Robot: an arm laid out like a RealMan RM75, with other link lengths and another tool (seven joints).
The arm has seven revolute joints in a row. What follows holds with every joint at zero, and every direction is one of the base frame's. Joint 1 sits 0.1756 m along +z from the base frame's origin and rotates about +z. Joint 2 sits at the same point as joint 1 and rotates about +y. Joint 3 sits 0.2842 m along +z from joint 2 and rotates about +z. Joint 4 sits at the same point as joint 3 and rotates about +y. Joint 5 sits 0.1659 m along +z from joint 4 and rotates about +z. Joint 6 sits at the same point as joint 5 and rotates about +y. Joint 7 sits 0.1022 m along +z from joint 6 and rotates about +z. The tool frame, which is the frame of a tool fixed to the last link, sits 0.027 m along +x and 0.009 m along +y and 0.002 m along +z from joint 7; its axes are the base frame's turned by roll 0, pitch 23.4 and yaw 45.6 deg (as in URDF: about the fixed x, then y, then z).
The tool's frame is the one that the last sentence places.
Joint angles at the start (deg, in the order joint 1, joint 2, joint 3, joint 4, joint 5, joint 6, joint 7):
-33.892, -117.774, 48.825, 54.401, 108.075, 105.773, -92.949
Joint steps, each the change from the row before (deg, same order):
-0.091, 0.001, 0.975, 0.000, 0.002, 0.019, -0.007
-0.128, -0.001, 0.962, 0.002, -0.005, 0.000, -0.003
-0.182, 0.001, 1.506, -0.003, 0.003, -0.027, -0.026
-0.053, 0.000, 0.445, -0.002, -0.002, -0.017, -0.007
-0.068, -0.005, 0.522, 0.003, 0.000, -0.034, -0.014
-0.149, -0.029, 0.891, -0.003, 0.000, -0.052, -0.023
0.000, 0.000, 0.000, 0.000, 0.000, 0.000, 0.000
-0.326, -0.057, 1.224, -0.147, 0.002, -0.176, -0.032
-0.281, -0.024, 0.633, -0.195, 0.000, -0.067, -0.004
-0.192, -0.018, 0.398, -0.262, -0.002, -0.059, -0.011
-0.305, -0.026, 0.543, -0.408, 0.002, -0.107, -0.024
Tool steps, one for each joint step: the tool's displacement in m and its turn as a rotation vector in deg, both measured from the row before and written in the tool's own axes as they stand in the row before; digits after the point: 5 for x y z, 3 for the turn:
-0.00057, 0.00046, 0.00249, -0.997, 0.096, -0.262
-0.00054, 0.00023, 0.00258, -0.996, 0.097, -0.219
-0.00091, 0.00044, 0.00393, -1.525, 0.118, -0.377
-0.00028, 0.00011, 0.00115, -0.442, 0.030, -0.108
-0.00034, 0.00008, 0.00139, -0.514, 0.028, -0.121
-0.00058, 0.00002, 0.00259, -0.900, 0.081, -0.196
0.00000, 0.00000, 0.00000, 0.000, 0.000, 0.000
-0.00106, -0.00051, 0.00394, -1.206, 0.133, -0.282
-0.00059, -0.00066, 0.00230, -0.688, 0.145, -0.166
-0.00063, -0.00033, 0.00149, -0.385, 0.139, -0.217
-0.00094, -0.00063, 0.00213, -0.522, 0.192, -0.314

